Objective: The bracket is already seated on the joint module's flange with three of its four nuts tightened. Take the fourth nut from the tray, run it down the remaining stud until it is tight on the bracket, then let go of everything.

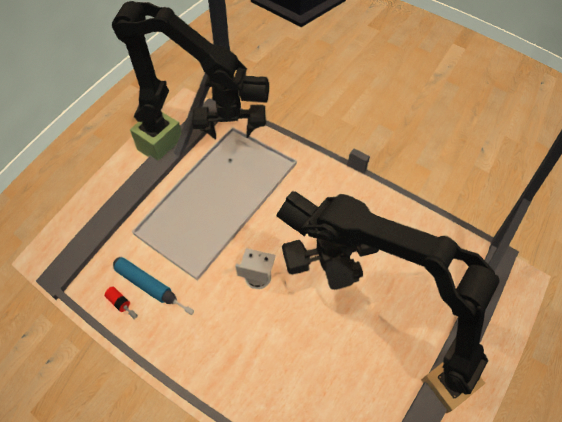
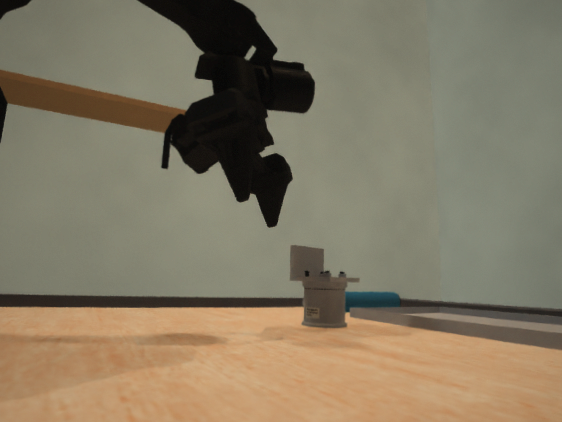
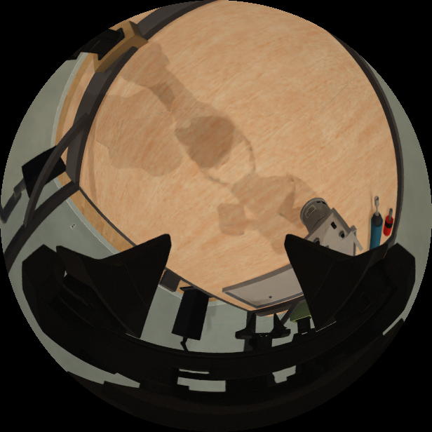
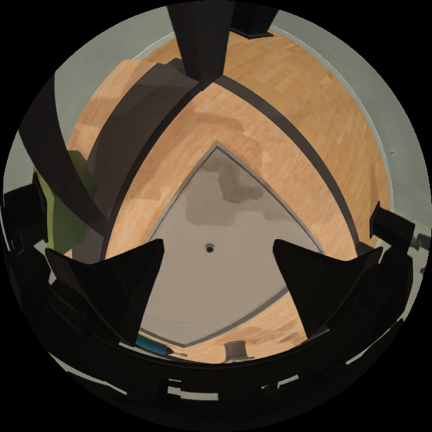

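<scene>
The fourth nut is a small dark piece lying on the flat grey tray. The grey bracket sits on the upright joint module. Small dark fasteners show on its plate; which stud is bare is too small to tell. My right gripper is open and empty, above the tray's far end, with the nut between its fingertips' lines of sight. My left gripper is open and empty, above and beside the bracket.
A blue driver and a shorter red driver lie near the bracket and tray. A dark frame rail runs beside the tray, and a small dark block stands on the far rail.
</scene>
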